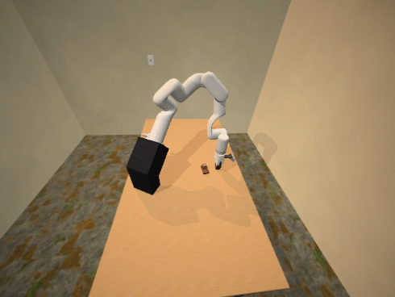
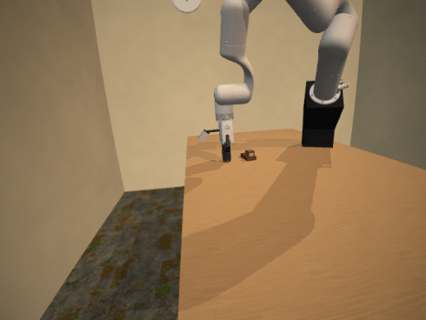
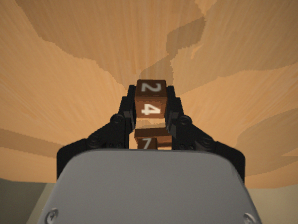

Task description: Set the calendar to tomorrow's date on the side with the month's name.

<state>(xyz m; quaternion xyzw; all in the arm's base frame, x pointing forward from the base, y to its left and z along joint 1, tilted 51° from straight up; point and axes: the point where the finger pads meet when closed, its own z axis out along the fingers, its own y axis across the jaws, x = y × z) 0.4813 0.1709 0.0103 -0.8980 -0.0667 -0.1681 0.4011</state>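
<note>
Right now my hand is 1 cm above the brown digit cube.
</note>
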